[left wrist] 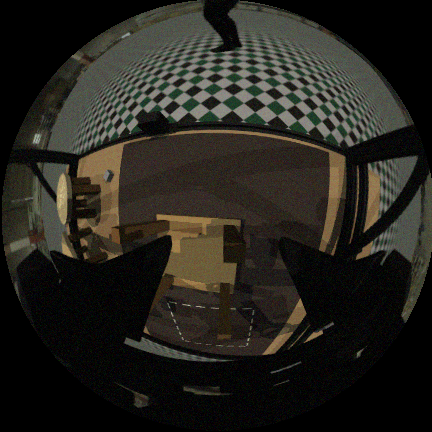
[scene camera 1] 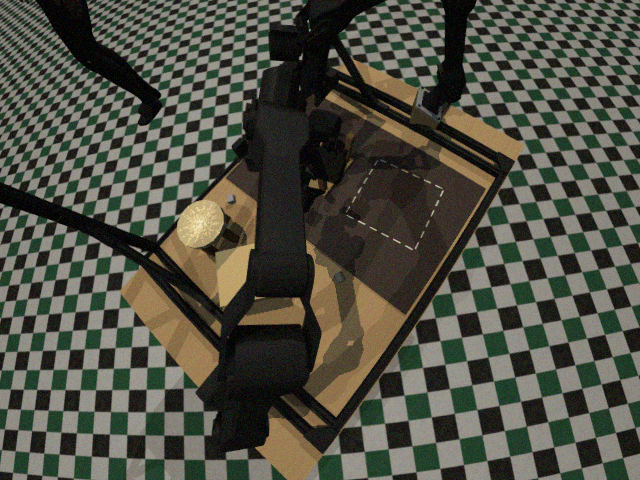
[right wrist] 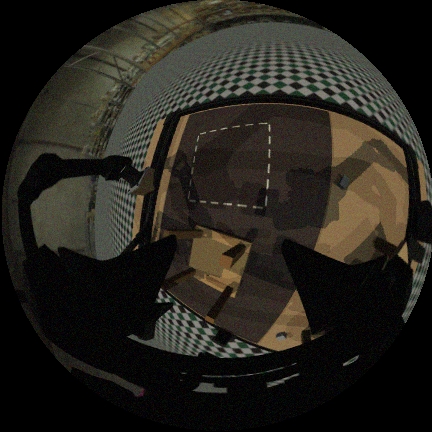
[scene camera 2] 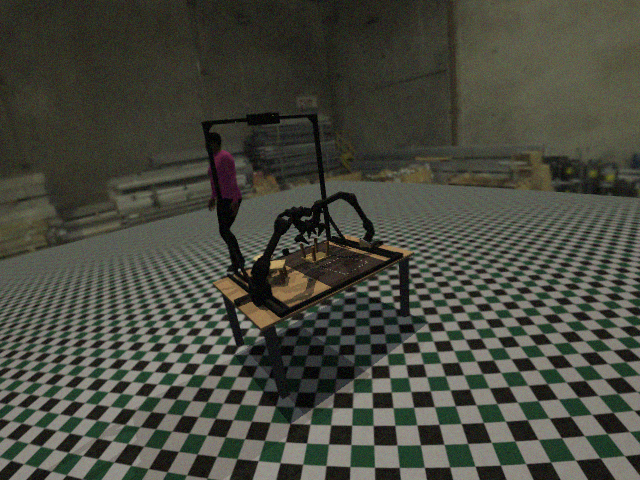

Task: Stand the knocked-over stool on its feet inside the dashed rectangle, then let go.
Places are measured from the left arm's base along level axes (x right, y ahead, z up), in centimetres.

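Where they show: left gripper, fingertip midpoint: [left wrist: 227,242] [scene camera 1: 306,113] [right wrist: 161,291] [scene camera 2: 313,237]; right gripper, fingertip midpoint: [right wrist: 230,243] [scene camera 2: 312,239]; left arm's base, origin of the base link: [scene camera 1: 430,103] [right wrist: 136,179] [scene camera 2: 367,239]; right arm's base, origin of the base link: [scene camera 2: 258,281].
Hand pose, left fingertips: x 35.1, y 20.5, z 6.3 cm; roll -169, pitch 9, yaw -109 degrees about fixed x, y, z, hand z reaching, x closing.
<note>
Things, the pixels of their top centre, and the offset from my left fingertips. "*": a spot on its surface instead.
- dashed rectangle, surface spot: [right wrist: 269,124] [scene camera 1: 412,249] * dx -38.8, dy +27.8, dz -12.8 cm
- round stool, middle of its top: [scene camera 1: 199,222] [left wrist: 60,198] dx +17.7, dy +39.0, dz -2.1 cm
- pale slanted block-like object, middle of its top: [scene camera 1: 243,273] [left wrist: 69,262] [scene camera 2: 273,264] dx +0.7, dy +47.8, dz -2.1 cm
The stool's pale square seat [scene camera 2: 316,256] [left wrist: 200,257] [right wrist: 200,255] lies upside down on the dark mat, its brown legs pointing up. In scene camera 1 the stool [scene camera 1: 321,184] is mostly hidden by the right arm. It is outside the dashed rectangle [scene camera 1: 414,249] [left wrist: 253,310] [right wrist: 269,124], beside it. My left gripper [left wrist: 227,242] is open and empty above the stool, with the seat and a leg showing between its fingertips. My right gripper [right wrist: 230,243] is open and empty above it too, a leg showing just below between its fingertips. In scene camera 2 the two grippers are close together, hard to tell apart.
A round stool [scene camera 1: 200,223] [left wrist: 64,199] stands upright at the left in scene camera 1, beside a pale slanted block-like object [scene camera 1: 235,273]. Small grey cubes [scene camera 1: 231,198] [right wrist: 344,181] lie on the table. Black frame bars [scene camera 1: 454,237] edge the table. A person [scene camera 2: 224,175] is behind it.
</note>
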